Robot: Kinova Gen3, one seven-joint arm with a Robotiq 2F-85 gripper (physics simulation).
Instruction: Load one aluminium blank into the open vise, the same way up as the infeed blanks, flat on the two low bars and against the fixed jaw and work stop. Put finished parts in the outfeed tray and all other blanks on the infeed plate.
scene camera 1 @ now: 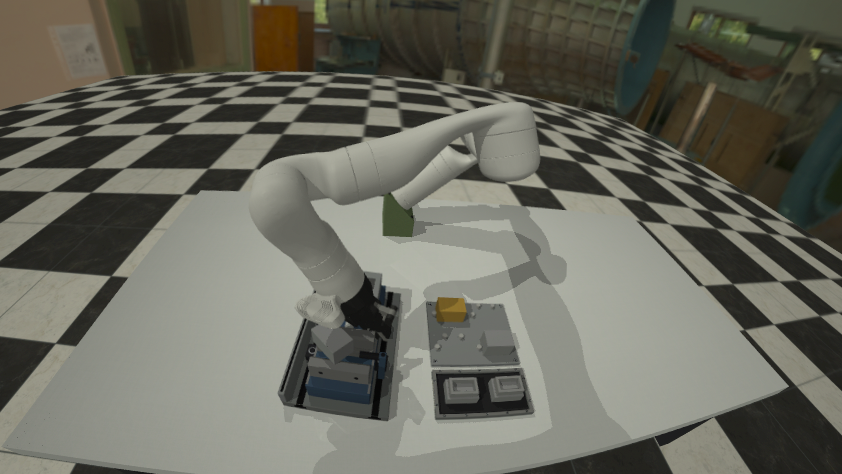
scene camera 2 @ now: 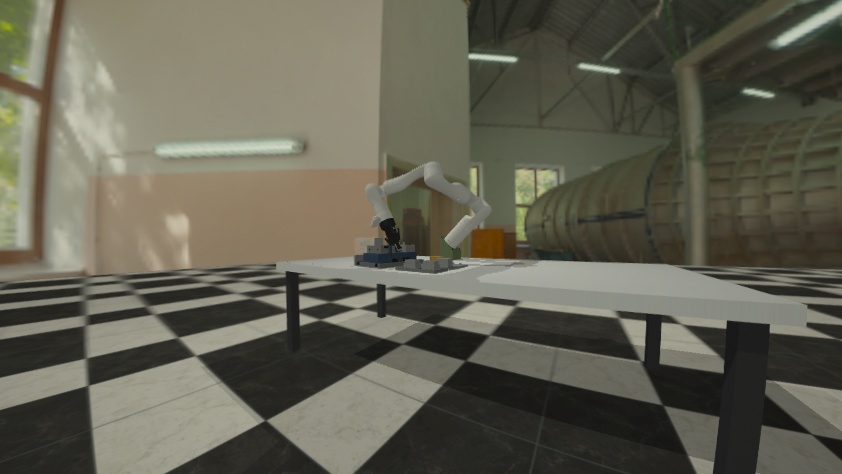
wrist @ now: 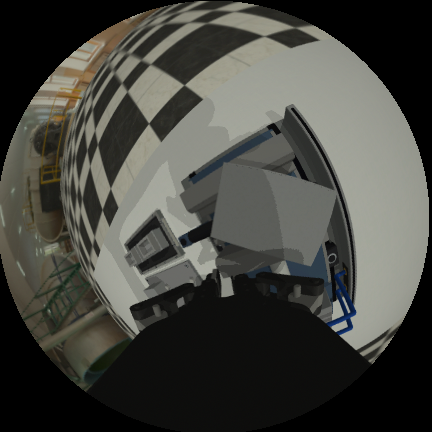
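Pixels of known places: gripper, fingertip midpoint: (scene camera 1: pixel 383 336) (scene camera 2: pixel 398 251); arm's base, origin of the base link: (scene camera 1: pixel 399 196) (scene camera 2: pixel 450 243).
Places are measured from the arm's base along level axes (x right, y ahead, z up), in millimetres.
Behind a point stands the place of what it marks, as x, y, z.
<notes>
A grey block (scene camera 1: pixel 332 342) {110, 521, 31} (wrist: pixel 270 215) {112, 506, 31}, seemingly an aluminium blank, is tilted cornerwise over the vise (scene camera 1: pixel 338 389) {100, 568, -41} (scene camera 2: pixel 377 257) {52, 575, -56} (wrist: pixel 196 194) {66, 545, -5}. What it touches underneath is hidden. My gripper (scene camera 1: pixel 388 322) {28, 457, -33} (scene camera 2: pixel 397 246) {28, 457, -33} (wrist: pixel 224 274) {28, 457, -33} is over the vise's right side, beside the block, with its fingers nearly together and no block visible between them. Another grey blank (scene camera 1: pixel 499 342) {-209, 451, -57} lies on the infeed plate (scene camera 1: pixel 447 354) {-105, 456, -93} (wrist: pixel 172 272) {-128, 469, -93}. Two recessed grey parts, a left one (scene camera 1: pixel 461 388) {-119, 544, -74} and a right one (scene camera 1: pixel 505 387) {-206, 546, -74}, sit in the outfeed tray (scene camera 1: pixel 437 395) {-76, 551, -88}. The low bars are not clearly visible.
An orange block (scene camera 1: pixel 450 309) {-115, 363, -57} stands on the infeed plate's back left corner, among several small pins. A black and blue fitting (scene camera 1: pixel 381 363) {30, 523, -22} (wrist: pixel 195 236) {42, 515, -5} sticks out at the vise's right side. The arm's green base (scene camera 1: pixel 397 219) {1, 58, -41} stands at the back.
</notes>
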